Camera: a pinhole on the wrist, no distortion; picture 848 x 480 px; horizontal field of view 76.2 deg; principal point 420.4 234.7 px. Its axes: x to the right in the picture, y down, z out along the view. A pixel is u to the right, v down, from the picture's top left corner.
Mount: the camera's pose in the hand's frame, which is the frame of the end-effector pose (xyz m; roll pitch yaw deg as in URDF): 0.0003 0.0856 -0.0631 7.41 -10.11 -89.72
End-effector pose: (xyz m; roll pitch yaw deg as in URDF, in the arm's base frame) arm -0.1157 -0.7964 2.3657 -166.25 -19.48 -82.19
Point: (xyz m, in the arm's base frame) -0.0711 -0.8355 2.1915
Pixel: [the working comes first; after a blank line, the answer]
In the camera's frame: 0.1227 0.0130 0.2286

711 266
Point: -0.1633 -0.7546 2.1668
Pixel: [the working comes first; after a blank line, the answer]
In the camera's frame: 0.0425 -0.0830 0.2284

521 38
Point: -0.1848 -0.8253 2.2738
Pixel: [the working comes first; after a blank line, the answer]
In the camera's frame: 0.0171 0.0048 0.1359

489 254
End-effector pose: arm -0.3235 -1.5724 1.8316 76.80 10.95 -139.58
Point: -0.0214 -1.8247 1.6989
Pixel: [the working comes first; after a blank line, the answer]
In the camera's frame: 0.0729 -0.0878 -0.3574

behind the camera
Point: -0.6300 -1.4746 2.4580
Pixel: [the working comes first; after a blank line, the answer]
In the camera's frame: -0.3908 0.1209 0.5430

31 355
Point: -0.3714 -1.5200 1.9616
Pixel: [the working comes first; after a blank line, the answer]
In the camera's frame: 0.0057 -0.0012 0.1645

439 231
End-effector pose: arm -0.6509 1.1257 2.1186 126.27 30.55 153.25
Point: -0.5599 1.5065 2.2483
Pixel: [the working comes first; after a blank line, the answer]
In the camera's frame: -0.2139 0.0538 0.3153

53 327
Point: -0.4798 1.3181 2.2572
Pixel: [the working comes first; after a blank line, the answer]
In the camera's frame: -0.0919 -0.0960 0.2472

219 25
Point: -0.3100 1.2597 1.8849
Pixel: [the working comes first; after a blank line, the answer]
In the camera's frame: 0.2665 -0.0357 0.4440

745 191
